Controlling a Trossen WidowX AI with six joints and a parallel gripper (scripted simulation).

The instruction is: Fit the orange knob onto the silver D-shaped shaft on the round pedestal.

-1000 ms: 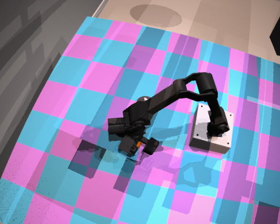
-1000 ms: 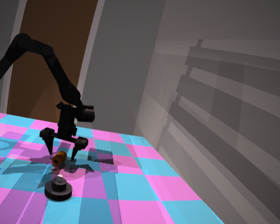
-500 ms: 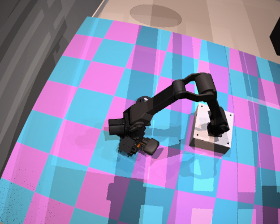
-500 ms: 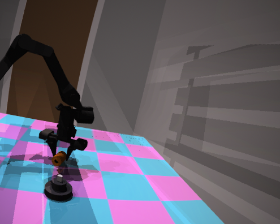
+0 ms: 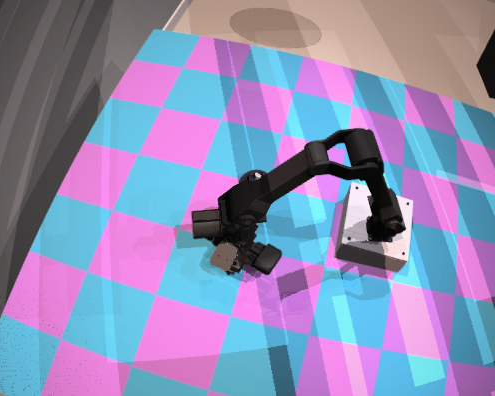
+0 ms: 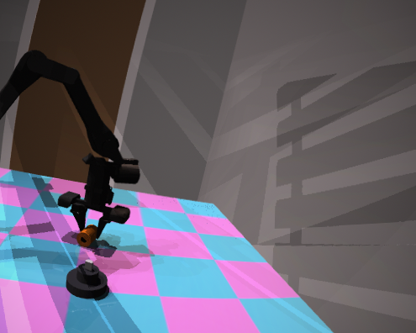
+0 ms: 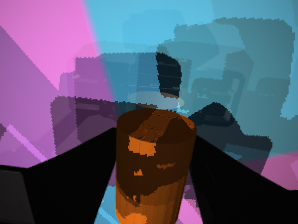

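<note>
Right now the round pedestal is 210 mm to the right of my gripper tip, 30 mm behind it and 20 mm above it. Also, from my gripper tip: orange knob 10 mm above.
</note>
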